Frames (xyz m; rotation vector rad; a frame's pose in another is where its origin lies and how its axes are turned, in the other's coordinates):
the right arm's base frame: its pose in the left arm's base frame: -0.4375 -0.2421 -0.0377 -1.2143 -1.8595 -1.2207
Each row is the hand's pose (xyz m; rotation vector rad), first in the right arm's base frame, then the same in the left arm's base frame.
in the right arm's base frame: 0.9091 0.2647 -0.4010 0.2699 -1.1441 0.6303
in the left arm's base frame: -0.5623 -0.2355 0.9829 -2.3389 -1.9209 0.1715
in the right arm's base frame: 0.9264 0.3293 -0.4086 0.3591 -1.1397 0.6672
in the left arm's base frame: -0.5102 -0.2259 1.0244 -2.2796 -1.8995 0.2775
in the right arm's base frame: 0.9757 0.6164 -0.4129 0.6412 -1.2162 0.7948
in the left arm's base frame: -0.2673 -0.1660 1.1738 -2.1453 -1.8183 0.6882
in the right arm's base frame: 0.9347 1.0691 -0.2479 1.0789 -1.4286 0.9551
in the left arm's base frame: 0.1638 0.0424 1.2412 -1.9215 -1.6662 1.3555
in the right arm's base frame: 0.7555 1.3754 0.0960 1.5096 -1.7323 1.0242
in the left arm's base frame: 0.5169 0.3411 1.0671 -1.6296 -1.4926 2.0239
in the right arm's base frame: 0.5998 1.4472 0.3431 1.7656 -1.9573 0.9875
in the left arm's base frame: 0.6458 0.5223 0.8646 -1.3952 -1.3896 2.4213
